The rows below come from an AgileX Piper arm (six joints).
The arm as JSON. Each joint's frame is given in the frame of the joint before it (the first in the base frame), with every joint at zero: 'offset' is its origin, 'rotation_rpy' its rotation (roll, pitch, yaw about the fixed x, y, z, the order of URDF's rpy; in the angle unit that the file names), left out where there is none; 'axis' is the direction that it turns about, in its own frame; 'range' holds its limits. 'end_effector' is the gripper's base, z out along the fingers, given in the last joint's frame.
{
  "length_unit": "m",
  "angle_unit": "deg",
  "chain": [
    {
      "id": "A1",
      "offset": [
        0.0,
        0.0,
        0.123
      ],
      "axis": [
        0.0,
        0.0,
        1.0
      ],
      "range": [
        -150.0,
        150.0
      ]
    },
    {
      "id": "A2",
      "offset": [
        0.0,
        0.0,
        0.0
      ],
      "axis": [
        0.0,
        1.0,
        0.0
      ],
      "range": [
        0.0,
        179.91
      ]
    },
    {
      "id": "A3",
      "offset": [
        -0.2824,
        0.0,
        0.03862
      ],
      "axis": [
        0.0,
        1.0,
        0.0
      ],
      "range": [
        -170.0,
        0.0
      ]
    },
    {
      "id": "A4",
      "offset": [
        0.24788,
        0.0,
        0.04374
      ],
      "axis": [
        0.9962,
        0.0,
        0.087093
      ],
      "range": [
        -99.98,
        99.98
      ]
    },
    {
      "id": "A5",
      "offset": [
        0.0,
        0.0,
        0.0
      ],
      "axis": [
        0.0,
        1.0,
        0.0
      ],
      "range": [
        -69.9,
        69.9
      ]
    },
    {
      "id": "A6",
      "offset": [
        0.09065,
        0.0,
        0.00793
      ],
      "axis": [
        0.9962,
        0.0,
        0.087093
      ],
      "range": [
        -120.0,
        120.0
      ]
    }
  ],
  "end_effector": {
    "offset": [
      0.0,
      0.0,
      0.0
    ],
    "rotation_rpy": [
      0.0,
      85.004,
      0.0
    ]
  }
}
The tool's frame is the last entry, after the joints.
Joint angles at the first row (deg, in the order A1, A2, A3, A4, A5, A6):
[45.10, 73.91, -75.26, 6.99, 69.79, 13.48]
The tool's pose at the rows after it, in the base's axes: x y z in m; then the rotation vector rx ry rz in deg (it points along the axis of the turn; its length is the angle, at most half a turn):
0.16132 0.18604 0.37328 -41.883 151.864 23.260
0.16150 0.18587 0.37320 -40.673 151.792 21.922
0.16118 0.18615 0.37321 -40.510 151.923 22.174
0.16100 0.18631 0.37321 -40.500 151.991 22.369
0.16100 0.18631 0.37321 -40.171 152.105 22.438
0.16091 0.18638 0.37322 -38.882 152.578 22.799
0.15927 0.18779 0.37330 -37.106 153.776 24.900
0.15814 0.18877 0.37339 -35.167 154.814 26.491
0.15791 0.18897 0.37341 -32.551 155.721 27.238
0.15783 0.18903 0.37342 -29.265 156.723 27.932
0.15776 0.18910 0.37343 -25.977 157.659 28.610
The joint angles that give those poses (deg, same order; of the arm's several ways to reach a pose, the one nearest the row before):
[48.10, 73.91, -75.26, 2.81, 69.84, 16.91]
[48.57, 73.91, -75.26, 1.28, 69.84, 18.41]
[48.61, 73.91, -75.26, 1.44, 69.84, 18.57]
[48.61, 73.91, -75.26, 1.60, 69.84, 18.57]
[48.61, 73.91, -75.26, 1.60, 69.84, 18.83]
[48.61, 73.91, -75.26, 1.68, 69.84, 19.81]
[48.61, 73.91, -75.26, 3.13, 69.85, 21.09]
[48.61, 73.91, -75.26, 4.14, 69.85, 22.51]
[48.61, 73.91, -75.26, 4.34, 69.85, 24.46]
[48.61, 73.91, -75.26, 4.41, 69.85, 26.91]
[48.61, 73.91, -75.26, 4.47, 69.85, 29.35]

